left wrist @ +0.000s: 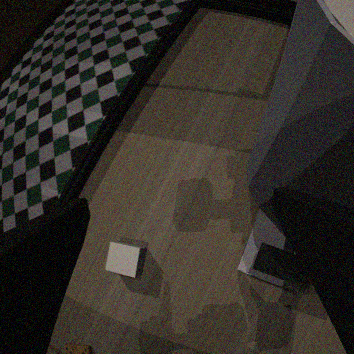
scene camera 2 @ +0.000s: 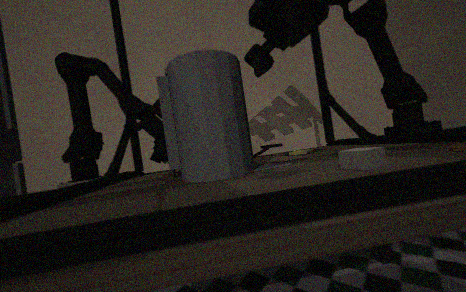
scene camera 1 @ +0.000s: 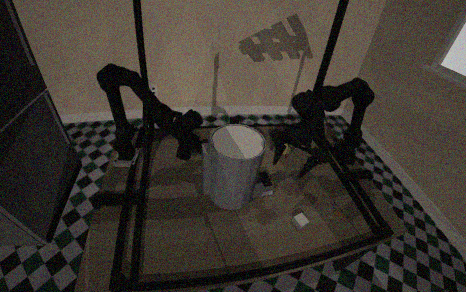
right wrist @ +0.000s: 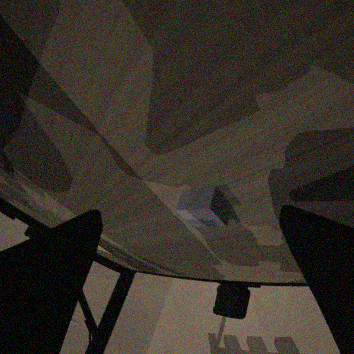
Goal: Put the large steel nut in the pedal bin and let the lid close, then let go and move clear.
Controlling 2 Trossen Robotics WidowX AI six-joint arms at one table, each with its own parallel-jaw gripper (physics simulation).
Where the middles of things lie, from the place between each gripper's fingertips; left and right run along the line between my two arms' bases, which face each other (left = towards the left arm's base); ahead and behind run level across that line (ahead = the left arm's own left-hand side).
My left hand is 140 mm to the left of the pale bin lid (scene camera 1: 239, 142), 90 mm past it and 30 mm below it.
Right now the pale bin lid is 21 cm above my right hand, 19 cm ahead of it and 9 cm to the left of it.
